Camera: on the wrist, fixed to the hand. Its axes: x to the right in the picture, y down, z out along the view.
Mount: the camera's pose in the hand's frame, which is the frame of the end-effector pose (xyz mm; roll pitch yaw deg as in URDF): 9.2 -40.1 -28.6 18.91 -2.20 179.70
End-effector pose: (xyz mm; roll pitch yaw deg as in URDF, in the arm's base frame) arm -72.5 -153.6 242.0 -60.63 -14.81 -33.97
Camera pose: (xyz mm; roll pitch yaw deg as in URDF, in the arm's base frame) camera -94.5 -192.6 264.6 79.01 13.98 143.90
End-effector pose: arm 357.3 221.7 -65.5 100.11 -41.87 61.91
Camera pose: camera 340.3 264.6 -85.0 -79.21 41.92 -115.11
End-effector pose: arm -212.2 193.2 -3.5 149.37 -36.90 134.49
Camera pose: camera -250.6 162.3 5.4 -129.38 38.63 -43.75
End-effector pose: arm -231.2 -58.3 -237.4 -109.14 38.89 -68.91
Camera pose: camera -230.9 -97.7 -206.4 129.60 -37.86 108.58
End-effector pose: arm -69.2 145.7 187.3 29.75 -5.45 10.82
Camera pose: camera -52.2 128.0 143.6 -10.78 3.39 -168.35
